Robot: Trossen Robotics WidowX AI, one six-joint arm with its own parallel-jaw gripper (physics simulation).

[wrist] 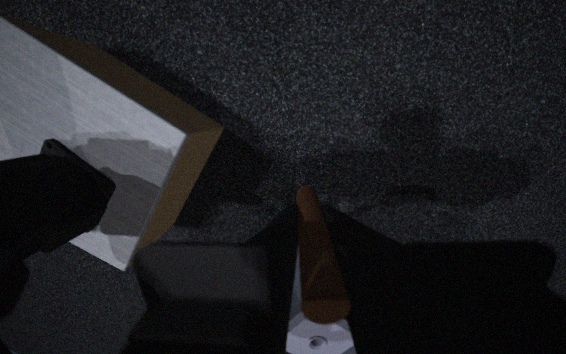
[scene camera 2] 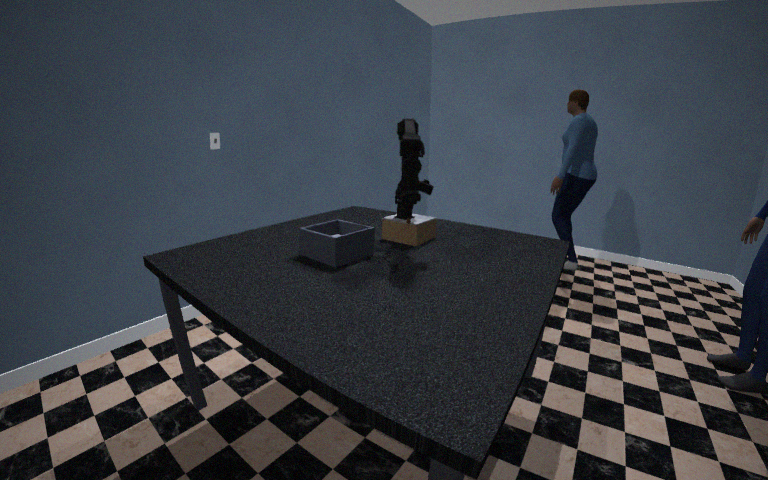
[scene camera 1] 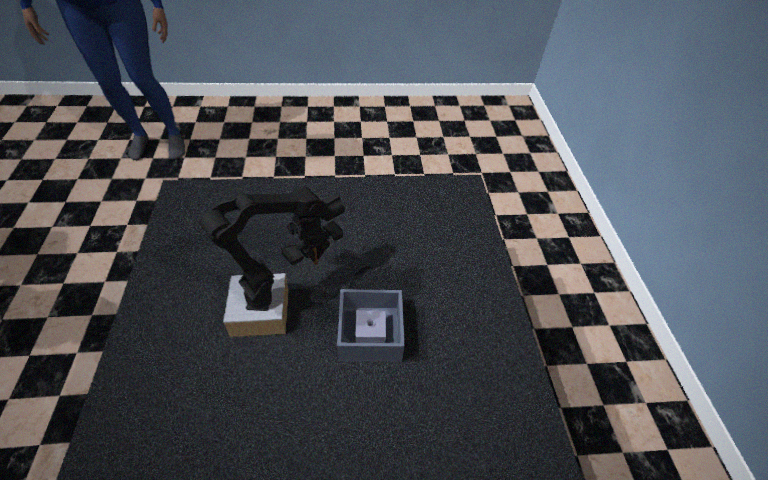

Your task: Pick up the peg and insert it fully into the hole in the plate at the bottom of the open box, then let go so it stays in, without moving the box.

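Frame: origin at the arm's base, x ahead, y left, z up, level; metres.
Seen in the pictures: gripper, fingertip midpoint: (wrist: 308,212) (scene camera 2: 408,217) (scene camera 1: 315,259); arm's base, link origin: (wrist: 72,187) (scene camera 2: 404,217) (scene camera 1: 259,301).
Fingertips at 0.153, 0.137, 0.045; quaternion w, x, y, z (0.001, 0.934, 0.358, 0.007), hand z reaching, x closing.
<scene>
Offsets run from my fingertips to a thing's top centre, as dx, dy, dz. Level surfaces: height alone.
My gripper (scene camera 1: 314,249) (scene camera 2: 406,211) (wrist: 308,212) is shut on the orange-brown peg @[-0.001, +0.001, +0.059] (scene camera 1: 316,258) (scene camera 2: 408,220) (wrist: 320,265) and holds it above the table, clear of the surface. The peg's far end sticks out beyond the dark fingertips. The open grey-blue box @[+0.186, -0.171, -0.037] (scene camera 1: 370,352) (scene camera 2: 318,246) stands in front of and to the right of the gripper in scene camera 1. The pale plate @[+0.186, -0.171, -0.074] (scene camera 1: 362,333) lies at the box's bottom, with a dark round hole in its top. In the wrist view, a pale surface with a round hole shows between the fingers below the peg.
The arm's base stands on a white-topped, tan-sided block (scene camera 1: 254,328) (scene camera 2: 404,232) (wrist: 55,90), left of the box in scene camera 1. The dark table @[dz -0.134] (scene camera 1: 453,396) (scene camera 2: 339,316) carries both. A person (scene camera 1: 124,62) (scene camera 2: 580,147) stands beyond the table.
</scene>
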